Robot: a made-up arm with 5 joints.
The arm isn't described. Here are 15 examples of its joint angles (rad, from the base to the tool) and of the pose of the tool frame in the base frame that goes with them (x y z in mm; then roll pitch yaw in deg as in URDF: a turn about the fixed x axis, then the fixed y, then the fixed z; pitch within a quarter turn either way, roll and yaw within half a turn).
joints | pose
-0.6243 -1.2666 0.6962 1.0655 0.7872 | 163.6 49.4 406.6 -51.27 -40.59 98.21
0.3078 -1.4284 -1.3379 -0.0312 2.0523 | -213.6 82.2 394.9 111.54 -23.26 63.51
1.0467 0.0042 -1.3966 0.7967 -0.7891 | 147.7 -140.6 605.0 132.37 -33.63 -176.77
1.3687 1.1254 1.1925 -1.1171 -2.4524 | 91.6 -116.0 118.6 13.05 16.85 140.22
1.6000 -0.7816 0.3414 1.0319 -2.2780 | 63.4 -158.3 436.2 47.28 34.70 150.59
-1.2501 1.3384 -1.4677 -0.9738 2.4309 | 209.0 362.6 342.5 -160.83 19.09 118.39
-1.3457 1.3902 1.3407 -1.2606 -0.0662 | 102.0 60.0 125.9 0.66 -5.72 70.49
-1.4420 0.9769 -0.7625 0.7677 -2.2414 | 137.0 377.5 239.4 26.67 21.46 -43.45
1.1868 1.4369 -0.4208 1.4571 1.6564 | 159.5 -228.4 78.2 51.68 -1.66 23.31
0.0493 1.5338 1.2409 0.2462 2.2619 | 70.0 -9.6 162.7 81.39 -36.50 92.32
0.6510 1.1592 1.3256 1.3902 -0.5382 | 97.7 -27.6 228.4 -148.43 38.21 -172.49
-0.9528 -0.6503 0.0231 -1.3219 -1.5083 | 137.5 66.5 559.7 -158.33 0.29 -36.14
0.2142 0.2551 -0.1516 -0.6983 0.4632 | 397.5 -79.7 423.0 -149.23 -49.30 129.59
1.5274 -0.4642 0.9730 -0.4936 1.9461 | 77.3 -214.9 341.6 -89.08 18.71 2.78
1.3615 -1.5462 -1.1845 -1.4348 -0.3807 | 9.7 273.2 311.4 -14.22 28.22 -106.20
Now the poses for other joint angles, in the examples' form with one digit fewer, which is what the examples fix.
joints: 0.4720 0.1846 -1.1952 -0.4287 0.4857
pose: 250 -99 602 -176.8 -6.8 127.7
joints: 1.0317 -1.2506 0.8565 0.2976 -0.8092
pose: 131 -109 419 97.3 -40.6 -153.9
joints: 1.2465 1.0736 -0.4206 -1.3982 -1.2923
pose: 187 -354 252 133.5 -9.6 -170.4
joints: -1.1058 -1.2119 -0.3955 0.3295 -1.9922
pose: 53 -71 567 165.0 7.5 -0.7
